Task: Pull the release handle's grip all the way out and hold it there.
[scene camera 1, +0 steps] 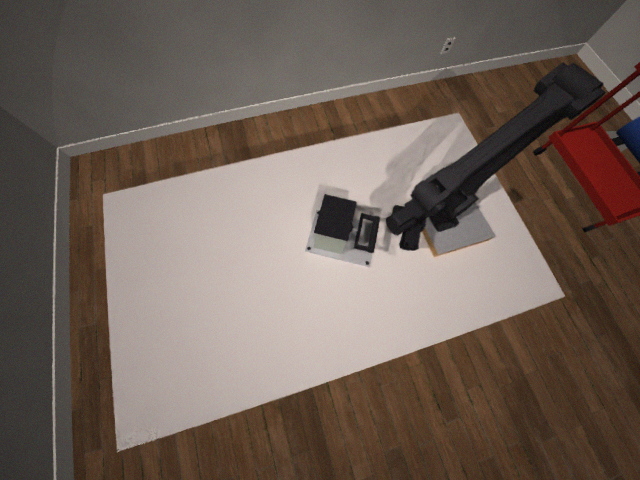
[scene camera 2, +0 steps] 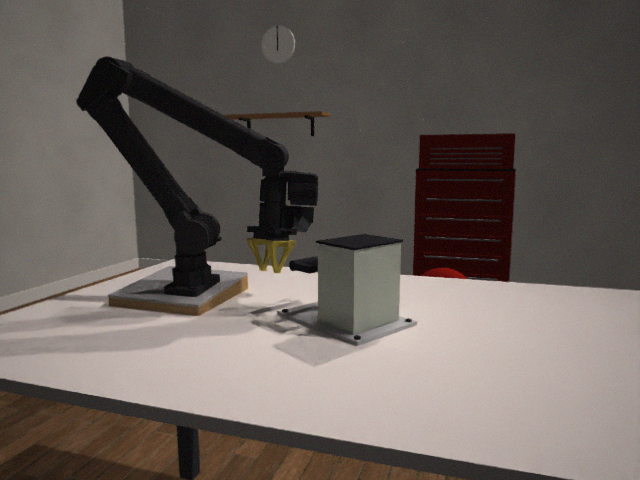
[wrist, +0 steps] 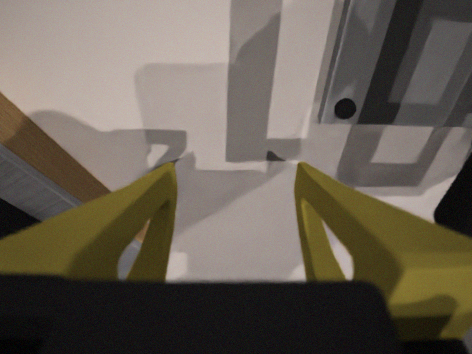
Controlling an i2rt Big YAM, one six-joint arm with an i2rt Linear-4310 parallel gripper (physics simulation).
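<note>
The release handle's grip, a black rectangular loop (scene camera 1: pixel 374 234) (scene camera 2: pixel 303 265), stands close to the side of the pale green box with a black top (scene camera 1: pixel 334 217) (scene camera 2: pixel 358 289). In the wrist view a dark part, probably the grip (wrist: pixel 459 202), shows at the right edge. My gripper (scene camera 2: pixel 270 270) (wrist: pixel 235 176) points down with its yellow fingers open and empty. It is beside the grip, on the arm-base side, apart from it, with the tips near the grip's height. In scene camera 1 the fingers are hidden under the wrist.
The box stands on a grey bolted plate (scene camera 1: pixel 356 257) (scene camera 2: pixel 381 329) on the white table (scene camera 1: pixel 232 310) (scene camera 2: pixel 206 377). The arm's base board (scene camera 1: pixel 462 232) (scene camera 2: pixel 155 302) is on the gripper's other side. A red cart (scene camera 1: pixel 594 170) and a red tool chest (scene camera 2: pixel 465 206) stand away from the table.
</note>
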